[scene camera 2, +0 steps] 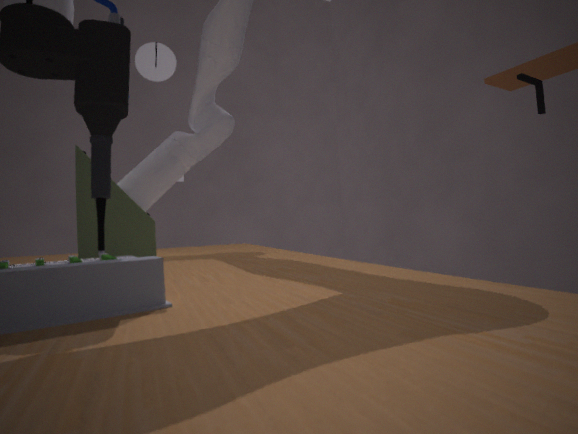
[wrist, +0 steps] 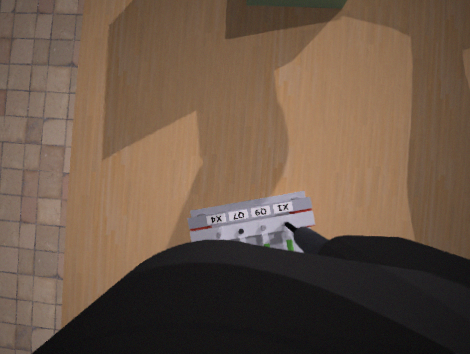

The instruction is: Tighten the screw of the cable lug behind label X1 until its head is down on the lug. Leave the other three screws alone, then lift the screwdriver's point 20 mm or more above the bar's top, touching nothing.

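Places are measured from the arm's base along level axes (x up, y back, z right), in metres.
Where they show: hand at its tool point: [scene camera 2: 102, 252] [wrist: 287, 223]; arm's base at its link origin: [scene camera 2: 129, 199].
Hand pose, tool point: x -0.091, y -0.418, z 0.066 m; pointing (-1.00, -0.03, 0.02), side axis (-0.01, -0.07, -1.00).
Observation:
Things, the pixels of their centre, and the offset from my tool point. "spot": a spot on its surface instead. Level surfaces: height alone.
- X1 at a spot on its surface: [wrist: 283, 207] spot: dx -0.008, dy +0.022, dz +0.003 m
- Q9 at a spot on its surface: [wrist: 260, 211] spot: dx -0.008, dy +0.017, dz +0.036 m
- Q7 at a spot on its surface: [wrist: 238, 215] spot: dx -0.008, dy +0.012, dz +0.067 m
- X4 at a spot on its surface: [wrist: 216, 219] spot: dx -0.008, dy +0.006, dz +0.099 m
- wooden table at its surface level: dx -0.051 m
The grey bar [scene camera 2: 85, 292] [wrist: 304, 218] stands on the table. In the wrist view its labels read upside down: X1 [wrist: 283, 207], Q9 [wrist: 260, 211], Q7 [wrist: 238, 215] and X4 [wrist: 216, 219]. My screwdriver [scene camera 2: 101, 249] [wrist: 287, 225] is upright in the scene view, its point at the screw place behind label X1. A small pale piece shows right under the point there; whether they touch and how high the screw's head stands I cannot tell. Behind Q9 and X4 are pale round screw spots [wrist: 263, 228] [wrist: 218, 235]; behind Q7 is a dark one [wrist: 241, 231].
Green pieces [scene camera 2: 108, 257] [scene camera 2: 75, 259] [wrist: 290, 245] show along the bar. A green angled panel [scene camera 2: 127, 220] stands behind it in the scene view. A white arm [scene camera 2: 165, 162] rises behind the panel. The wooden table [scene camera 2: 375, 390] [wrist: 350, 125] carries broad shadows. A shelf [scene camera 2: 540, 64] is on the wall.

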